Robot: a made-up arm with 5 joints.
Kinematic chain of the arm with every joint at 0, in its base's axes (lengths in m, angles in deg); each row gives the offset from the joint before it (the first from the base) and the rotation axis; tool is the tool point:
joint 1: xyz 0 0 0.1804 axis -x
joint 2: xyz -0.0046 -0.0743 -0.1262 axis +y
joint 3: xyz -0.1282 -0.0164 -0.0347 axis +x
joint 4: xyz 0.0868 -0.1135 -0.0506 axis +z
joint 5: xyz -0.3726 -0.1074 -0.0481 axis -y
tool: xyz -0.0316 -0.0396 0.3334
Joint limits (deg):
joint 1: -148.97..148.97
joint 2: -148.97..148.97
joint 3: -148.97..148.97
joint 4: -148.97..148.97
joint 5: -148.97..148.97
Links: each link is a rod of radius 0.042 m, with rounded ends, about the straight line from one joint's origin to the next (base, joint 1, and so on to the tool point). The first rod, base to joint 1, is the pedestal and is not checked.
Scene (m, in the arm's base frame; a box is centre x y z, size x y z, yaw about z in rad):
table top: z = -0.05
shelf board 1: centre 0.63 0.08 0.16 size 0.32 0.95 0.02 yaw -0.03
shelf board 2: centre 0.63 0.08 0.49 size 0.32 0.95 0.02 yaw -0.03
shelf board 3: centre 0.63 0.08 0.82 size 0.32 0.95 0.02 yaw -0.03
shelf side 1: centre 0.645 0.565 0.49 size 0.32 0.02 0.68 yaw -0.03
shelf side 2: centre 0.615 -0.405 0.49 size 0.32 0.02 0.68 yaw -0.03
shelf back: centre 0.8 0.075 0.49 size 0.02 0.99 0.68 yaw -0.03
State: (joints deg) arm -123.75 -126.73 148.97 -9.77 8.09
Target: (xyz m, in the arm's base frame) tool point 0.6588 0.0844 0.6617
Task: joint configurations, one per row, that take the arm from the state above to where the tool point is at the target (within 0.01 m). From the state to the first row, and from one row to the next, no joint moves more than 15 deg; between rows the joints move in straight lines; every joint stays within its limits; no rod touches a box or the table.
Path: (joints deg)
1: -120.87 -115.82 146.58 -8.05 1.77
2: -117.98 -104.91 144.19 -6.33 -4.54
3: -115.10 -94.00 141.81 -4.61 -10.86
4: -119.68 -92.49 140.45 -6.05 0.28
5: -124.27 -90.98 139.10 -7.49 11.43
6: -128.85 -89.47 137.74 -8.93 22.57
7: -135.12 -101.00 138.29 -0.95 33.00
8: -141.40 -112.53 138.85 7.03 43.44
9: -147.67 -124.06 139.40 15.01 53.87

